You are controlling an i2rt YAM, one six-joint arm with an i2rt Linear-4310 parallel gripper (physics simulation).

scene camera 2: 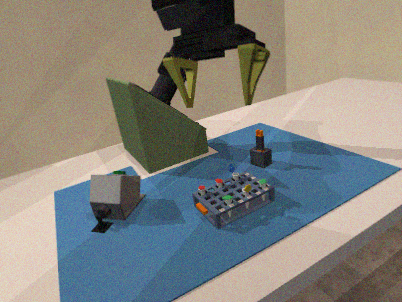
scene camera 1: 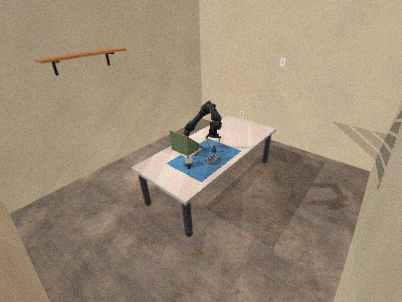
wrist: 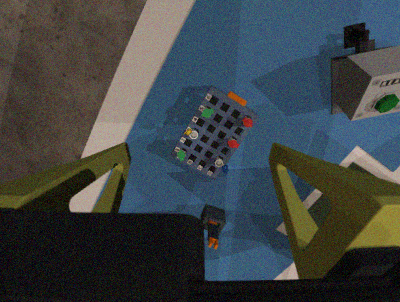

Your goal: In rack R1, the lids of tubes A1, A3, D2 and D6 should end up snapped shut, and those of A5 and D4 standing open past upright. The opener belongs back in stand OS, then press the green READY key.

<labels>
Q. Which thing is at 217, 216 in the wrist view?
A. A small dark stand.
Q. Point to a grey box with green button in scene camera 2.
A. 115, 196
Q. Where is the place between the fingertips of the gripper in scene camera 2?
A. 217, 106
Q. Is the gripper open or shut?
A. Open.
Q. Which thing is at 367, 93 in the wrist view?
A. A grey box with green button.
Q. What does the gripper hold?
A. Nothing.
</labels>
